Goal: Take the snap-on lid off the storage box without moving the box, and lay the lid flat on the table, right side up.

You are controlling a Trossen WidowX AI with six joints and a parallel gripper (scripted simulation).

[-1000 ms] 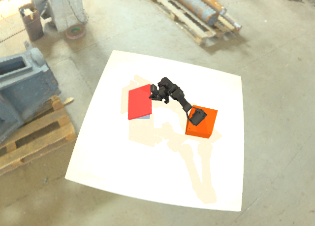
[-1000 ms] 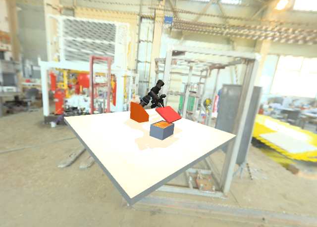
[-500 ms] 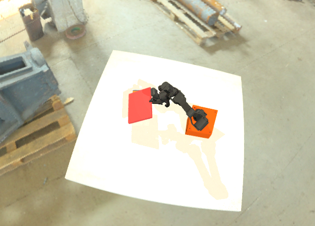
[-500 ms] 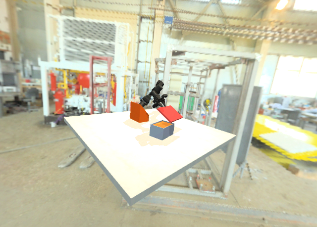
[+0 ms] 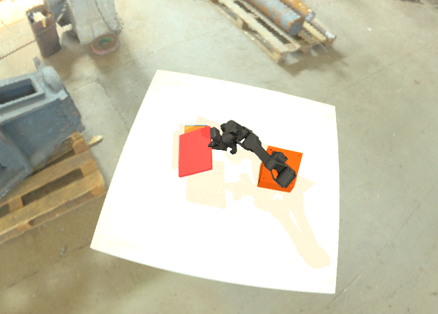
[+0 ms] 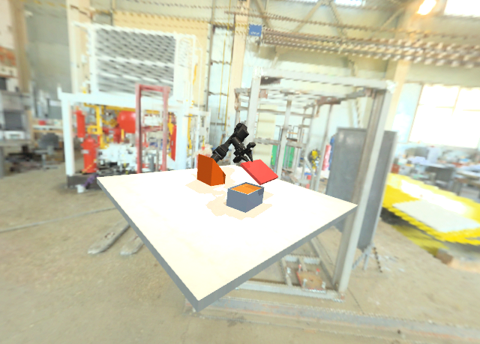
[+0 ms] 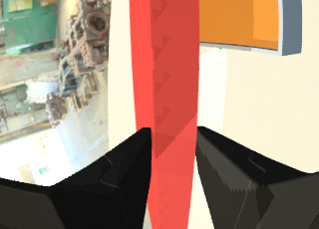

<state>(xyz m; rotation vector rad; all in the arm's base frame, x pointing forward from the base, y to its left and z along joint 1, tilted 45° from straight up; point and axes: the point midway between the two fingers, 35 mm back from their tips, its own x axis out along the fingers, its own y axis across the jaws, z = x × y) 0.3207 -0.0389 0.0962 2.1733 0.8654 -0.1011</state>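
My gripper tip is 70 mm short of the red lid, 10 mm to the right of it and 40 mm above it. Also, from my gripper tip: storage box: 80 mm ahead, 120 mm to the right, 180 mm below.
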